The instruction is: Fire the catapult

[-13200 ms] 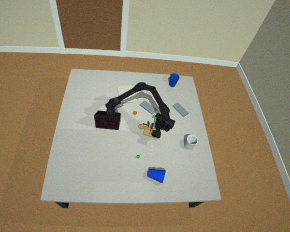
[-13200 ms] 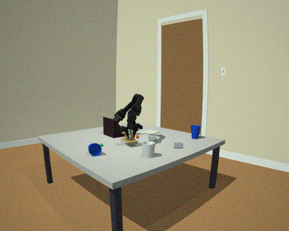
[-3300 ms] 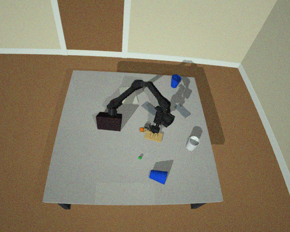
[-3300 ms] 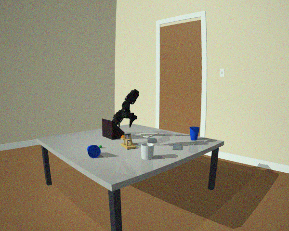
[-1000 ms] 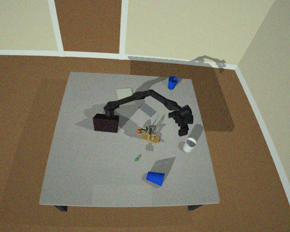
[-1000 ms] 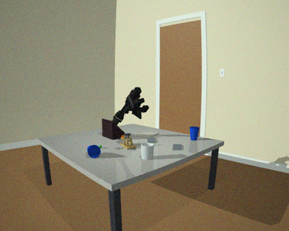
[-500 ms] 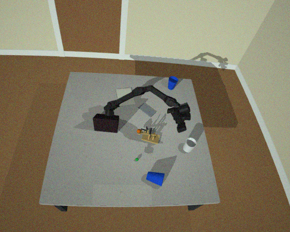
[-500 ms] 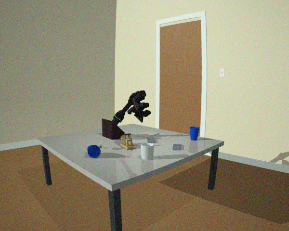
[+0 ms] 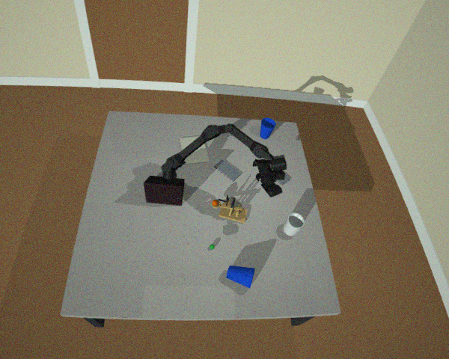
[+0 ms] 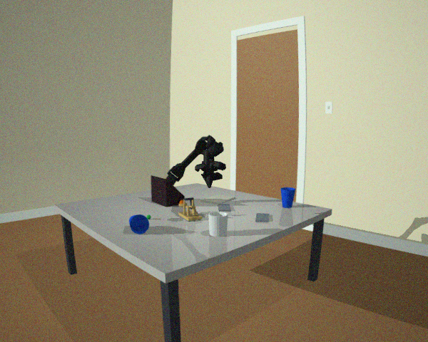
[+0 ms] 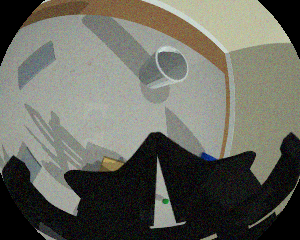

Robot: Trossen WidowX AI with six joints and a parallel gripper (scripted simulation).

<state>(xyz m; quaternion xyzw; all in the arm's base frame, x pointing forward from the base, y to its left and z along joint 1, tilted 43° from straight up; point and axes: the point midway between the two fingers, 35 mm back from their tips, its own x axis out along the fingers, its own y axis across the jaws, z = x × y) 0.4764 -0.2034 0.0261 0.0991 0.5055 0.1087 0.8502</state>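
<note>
The orange ball is 26 cm behind my gripper tip, 13 cm below it and 5 cm to the left of it. From my gripper tip the other things lie so: green ball 29 cm behind, 18 cm below, 17 cm to the right; white mug 17 cm below, 14 cm ahead, 9 cm to the right; wooden catapult 20 cm behind, 14 cm below, 5 cm to the left.
</note>
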